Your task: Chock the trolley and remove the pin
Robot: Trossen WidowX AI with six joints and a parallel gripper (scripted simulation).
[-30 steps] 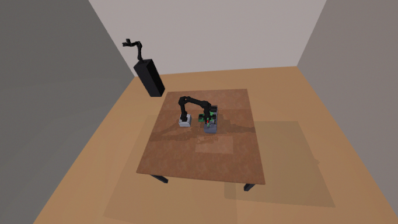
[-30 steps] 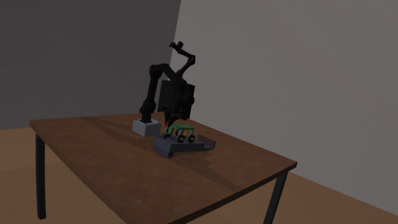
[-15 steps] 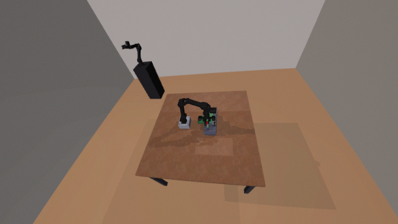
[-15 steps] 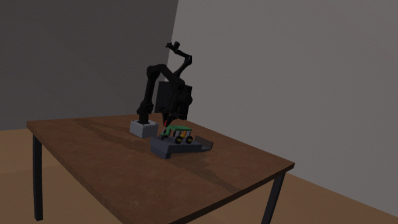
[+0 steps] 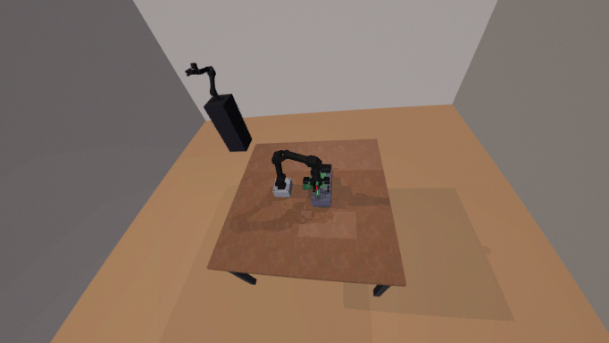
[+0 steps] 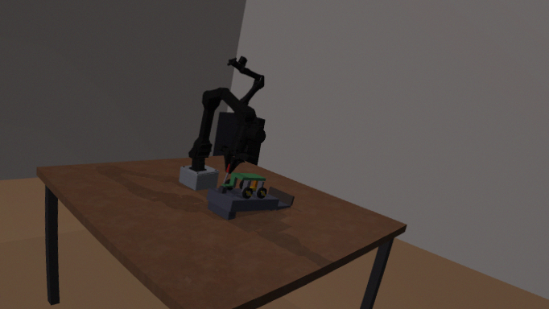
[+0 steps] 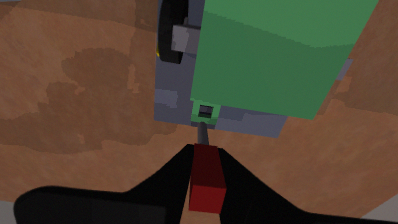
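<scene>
Now: gripper tip 18 cm to the right of the green tray, 18 cm above it and 12 cm past it. Round my gripper tip: stop pin: right at my gripper tip; grey ramp: 12 cm below, 10 cm to the left, 2 cm ahead; trolley: 10 cm to the left, 6 cm below, 2 cm ahead.
</scene>
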